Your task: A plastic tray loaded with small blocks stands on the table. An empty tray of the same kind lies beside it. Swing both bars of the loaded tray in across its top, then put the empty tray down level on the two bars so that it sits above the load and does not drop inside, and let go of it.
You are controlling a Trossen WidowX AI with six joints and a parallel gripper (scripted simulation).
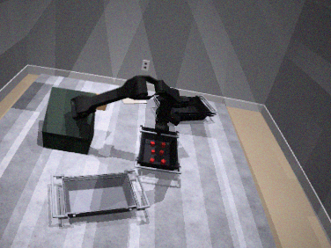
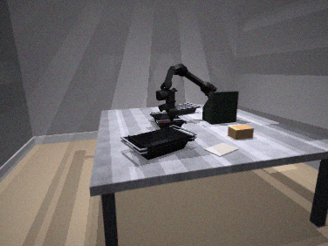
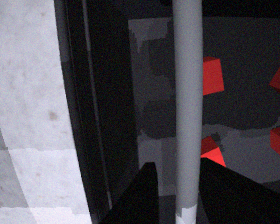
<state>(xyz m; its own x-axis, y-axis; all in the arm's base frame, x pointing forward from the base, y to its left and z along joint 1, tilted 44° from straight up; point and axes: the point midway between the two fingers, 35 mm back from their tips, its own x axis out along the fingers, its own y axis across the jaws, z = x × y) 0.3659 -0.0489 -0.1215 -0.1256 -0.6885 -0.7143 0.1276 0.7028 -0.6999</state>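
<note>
My gripper tip is now 39 cm to the left of the loaded tray, 27 cm past it and 1 cm above it. Also, from my gripper tip: brown block (33 cm behind, 30 cm to the left, 3 cm below); flat white card (42 cm to the left, 10 cm behind, 5 cm below).
</note>
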